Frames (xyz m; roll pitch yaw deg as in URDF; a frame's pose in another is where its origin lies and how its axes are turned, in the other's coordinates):
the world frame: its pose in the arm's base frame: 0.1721 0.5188 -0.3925 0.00 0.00 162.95
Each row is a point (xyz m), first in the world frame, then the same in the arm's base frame.
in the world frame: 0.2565 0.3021 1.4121
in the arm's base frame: -0.1617 0.3052 1.0196
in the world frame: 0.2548 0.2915 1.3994
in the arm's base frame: -0.1570 0.3148 1.0069
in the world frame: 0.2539 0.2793 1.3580
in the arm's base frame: -0.1525 0.3262 0.9655
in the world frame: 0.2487 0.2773 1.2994
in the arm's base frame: -0.1470 0.3266 0.9069
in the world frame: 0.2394 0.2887 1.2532
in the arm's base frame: -0.1414 0.3130 0.8607
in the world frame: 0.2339 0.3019 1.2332
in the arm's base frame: -0.1400 0.2987 0.8407
